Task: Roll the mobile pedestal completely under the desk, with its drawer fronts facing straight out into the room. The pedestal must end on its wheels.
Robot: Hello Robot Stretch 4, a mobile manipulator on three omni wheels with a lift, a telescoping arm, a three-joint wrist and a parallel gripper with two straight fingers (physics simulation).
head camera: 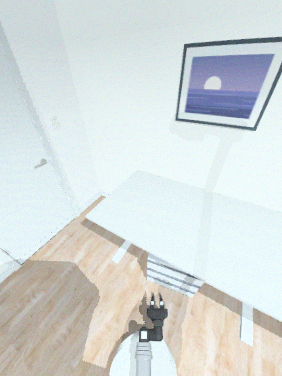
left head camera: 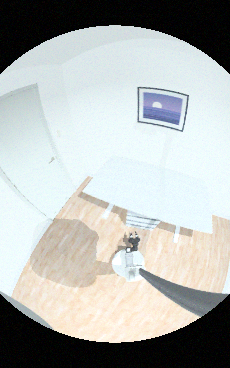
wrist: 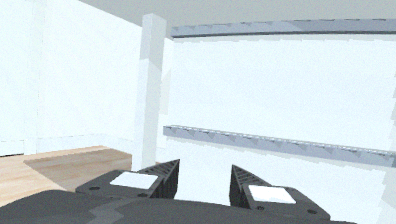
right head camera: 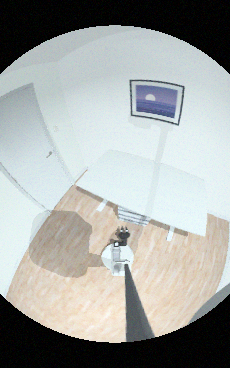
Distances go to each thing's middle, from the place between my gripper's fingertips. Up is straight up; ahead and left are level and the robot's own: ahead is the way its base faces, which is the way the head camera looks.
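The framed picture (right head camera: pixel 160 100) is 0.78 m ahead of my hand, 0.40 m to the right of it and 1.18 m above it.
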